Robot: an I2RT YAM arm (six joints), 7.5 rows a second.
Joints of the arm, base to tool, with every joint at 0 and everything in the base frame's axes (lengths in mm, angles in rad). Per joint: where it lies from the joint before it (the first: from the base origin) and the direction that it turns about. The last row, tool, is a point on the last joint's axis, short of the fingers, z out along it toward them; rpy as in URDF.
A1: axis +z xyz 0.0 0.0 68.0
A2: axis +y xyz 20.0 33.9 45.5
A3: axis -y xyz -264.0 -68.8 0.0
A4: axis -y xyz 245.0 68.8 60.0
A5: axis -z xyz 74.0 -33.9 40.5
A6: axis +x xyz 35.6 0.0 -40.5
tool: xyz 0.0 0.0 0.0 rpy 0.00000 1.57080 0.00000
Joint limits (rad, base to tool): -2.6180..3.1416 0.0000..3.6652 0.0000..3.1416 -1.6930..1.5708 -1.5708..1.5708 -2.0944..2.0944
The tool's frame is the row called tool.
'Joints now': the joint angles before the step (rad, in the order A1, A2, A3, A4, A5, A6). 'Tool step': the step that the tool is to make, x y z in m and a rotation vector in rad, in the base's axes. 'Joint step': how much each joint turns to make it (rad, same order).
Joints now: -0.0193 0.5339 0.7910 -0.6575 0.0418 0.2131
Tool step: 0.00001 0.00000 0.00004 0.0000 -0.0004 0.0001
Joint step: 0.0000 0.0000 0.0000 0.0004 -0.0001 0.0000
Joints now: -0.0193 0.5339 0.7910 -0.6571 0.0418 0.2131
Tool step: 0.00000 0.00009 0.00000 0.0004 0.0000 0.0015
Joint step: 0.0004 0.0000 0.0000 0.0000 -0.0011 0.0000
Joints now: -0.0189 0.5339 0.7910 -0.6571 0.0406 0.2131
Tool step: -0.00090 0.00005 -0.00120 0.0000 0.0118 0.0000
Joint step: 0.0004 -0.0015 0.0000 -0.0133 0.0005 0.0000
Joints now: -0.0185 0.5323 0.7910 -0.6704 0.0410 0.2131
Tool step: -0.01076 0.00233 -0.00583 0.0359 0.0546 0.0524
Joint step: -0.0012 -0.0324 0.0000 -0.0877 -0.0633 0.0087
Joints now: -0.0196 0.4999 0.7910 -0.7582 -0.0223 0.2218
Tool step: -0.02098 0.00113 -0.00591 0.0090 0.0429 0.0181
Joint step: 0.0003 -0.0740 0.0000 -0.1171 -0.0196 -0.0012
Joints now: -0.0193 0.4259 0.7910 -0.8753 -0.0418 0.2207
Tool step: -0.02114 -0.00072 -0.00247 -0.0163 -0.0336 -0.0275
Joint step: -0.0001 -0.0961 -0.0072 -0.0550 0.0316 -0.0008
